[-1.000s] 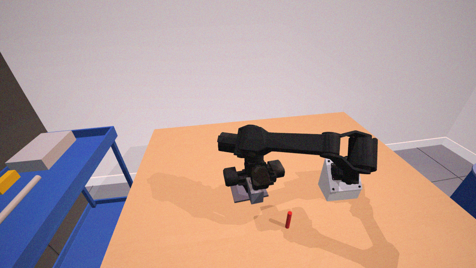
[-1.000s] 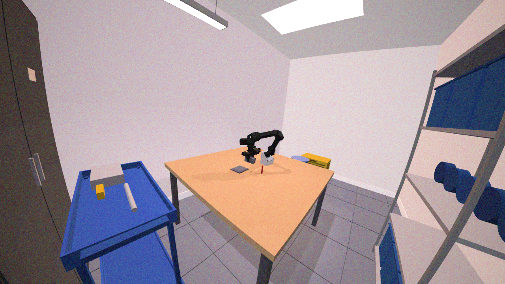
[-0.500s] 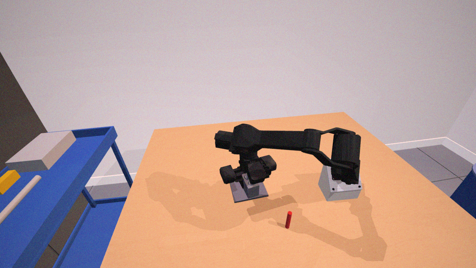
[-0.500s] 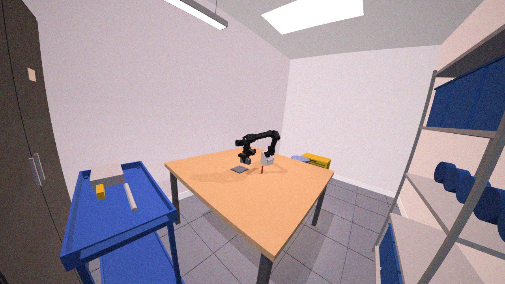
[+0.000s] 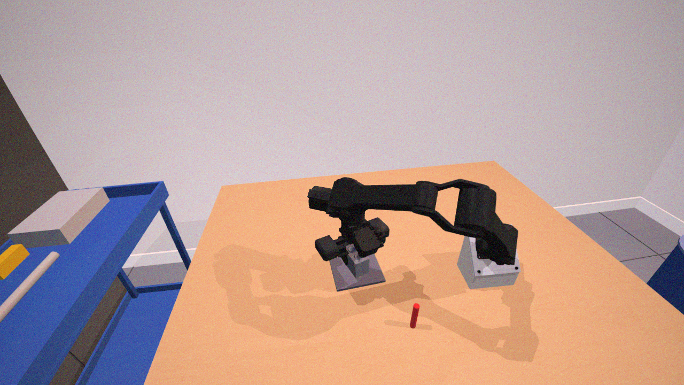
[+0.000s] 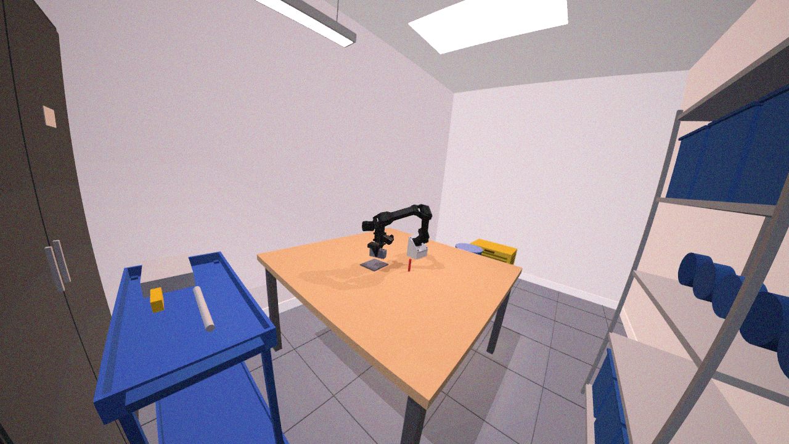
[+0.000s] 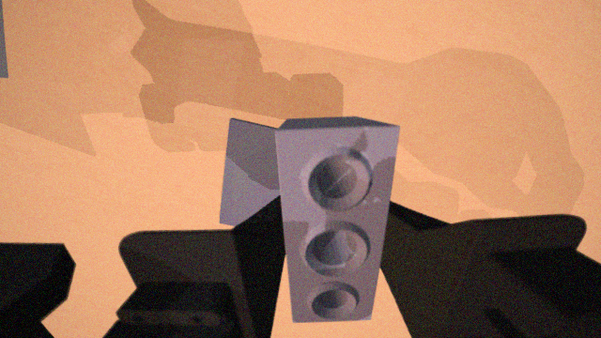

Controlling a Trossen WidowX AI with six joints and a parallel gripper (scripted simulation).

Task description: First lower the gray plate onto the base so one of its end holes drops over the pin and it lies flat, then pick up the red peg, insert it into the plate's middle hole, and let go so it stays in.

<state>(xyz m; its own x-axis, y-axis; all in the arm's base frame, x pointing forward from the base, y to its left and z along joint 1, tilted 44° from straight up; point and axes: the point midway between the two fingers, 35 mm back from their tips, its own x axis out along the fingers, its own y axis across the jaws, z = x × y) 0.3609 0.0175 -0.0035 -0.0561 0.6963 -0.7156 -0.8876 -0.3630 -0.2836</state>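
Now: gripper tip 1 cm past the dark flat base, 2 cm to the left of it and 7 cm above it. The rest, counted from my gripper tip: gray plate: 3 cm above; then red peg: 14 cm behind, 14 cm to the left, 4 cm below.
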